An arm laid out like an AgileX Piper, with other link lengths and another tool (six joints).
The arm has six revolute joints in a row. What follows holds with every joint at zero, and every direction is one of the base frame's. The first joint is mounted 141.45 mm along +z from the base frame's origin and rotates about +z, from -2.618 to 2.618 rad. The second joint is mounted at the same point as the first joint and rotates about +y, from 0 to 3.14 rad. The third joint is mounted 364.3 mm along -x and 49.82 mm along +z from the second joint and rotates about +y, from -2.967 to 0 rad. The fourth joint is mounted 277.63 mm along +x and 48.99 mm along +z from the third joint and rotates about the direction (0.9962, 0, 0.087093), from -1.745 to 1.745 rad. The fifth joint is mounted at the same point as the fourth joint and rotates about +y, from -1.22 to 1.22 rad. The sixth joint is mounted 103.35 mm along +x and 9.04 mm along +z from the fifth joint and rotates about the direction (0.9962, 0, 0.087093), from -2.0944 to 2.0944 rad. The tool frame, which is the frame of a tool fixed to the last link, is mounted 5.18 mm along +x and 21 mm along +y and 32.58 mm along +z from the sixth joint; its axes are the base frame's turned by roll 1.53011, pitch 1.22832 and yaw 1.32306 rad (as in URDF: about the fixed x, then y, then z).
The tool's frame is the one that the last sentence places.
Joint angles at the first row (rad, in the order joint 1, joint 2, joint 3, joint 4, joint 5, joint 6):
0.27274, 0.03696, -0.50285, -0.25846, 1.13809, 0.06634
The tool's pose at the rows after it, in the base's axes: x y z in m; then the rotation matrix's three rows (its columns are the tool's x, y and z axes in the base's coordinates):
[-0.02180, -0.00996, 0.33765], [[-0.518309, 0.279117, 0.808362], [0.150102, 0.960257, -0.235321], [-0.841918, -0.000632, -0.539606]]
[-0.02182, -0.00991, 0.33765], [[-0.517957, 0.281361, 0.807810], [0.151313, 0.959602, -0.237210], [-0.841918, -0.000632, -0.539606]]
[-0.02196, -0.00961, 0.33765], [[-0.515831, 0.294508, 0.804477], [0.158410, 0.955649, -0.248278], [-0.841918, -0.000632, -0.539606]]
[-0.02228, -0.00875, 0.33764], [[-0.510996, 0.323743, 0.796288], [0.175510, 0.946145, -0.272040], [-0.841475, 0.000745, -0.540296]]
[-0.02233, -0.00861, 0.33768], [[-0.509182, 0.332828, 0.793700], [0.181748, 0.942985, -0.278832], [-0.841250, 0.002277, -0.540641]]
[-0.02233, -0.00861, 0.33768], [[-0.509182, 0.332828, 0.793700], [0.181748, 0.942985, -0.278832], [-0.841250, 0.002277, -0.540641]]
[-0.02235, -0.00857, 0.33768], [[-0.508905, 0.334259, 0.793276], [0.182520, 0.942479, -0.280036], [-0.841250, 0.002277, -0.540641]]
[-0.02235, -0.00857, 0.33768], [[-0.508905, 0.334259, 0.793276], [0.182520, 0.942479, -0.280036], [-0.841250, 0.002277, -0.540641]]
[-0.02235, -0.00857, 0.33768], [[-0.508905, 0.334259, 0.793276], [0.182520, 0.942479, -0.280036], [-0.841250, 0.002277, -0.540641]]
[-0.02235, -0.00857, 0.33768], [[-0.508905, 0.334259, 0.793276], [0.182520, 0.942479, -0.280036], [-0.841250, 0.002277, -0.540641]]
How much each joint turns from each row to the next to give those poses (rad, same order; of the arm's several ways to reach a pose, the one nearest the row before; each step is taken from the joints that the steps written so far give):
-0.01804, 0.00002, -0.00002, 0.00003, 0.00000, -0.00002
-0.00233, 0.00001, 0.00001, -0.00002, -0.00001, 0.00001
-0.01373, -0.00002, -0.00001, 0.00001, 0.00002, -0.00001
-0.03168, 0.00000, 0.00001, 0.00183, 0.00000, 0.00006
-0.00863, 0.00000, 0.00002, 0.00000, -0.00001, 0.00187
0.00000, 0.00000, 0.00000, 0.00000, 0.00000, 0.00000
-0.00157, -0.00001, -0.00002, 0.00005, 0.00001, -0.00006
0.00000, 0.00000, 0.00000, 0.00000, 0.00000, 0.00000
0.00000, 0.00000, 0.00000, 0.00000, 0.00000, 0.00000
0.00000, 0.00000, 0.00000, 0.00000, 0.00000, 0.00000

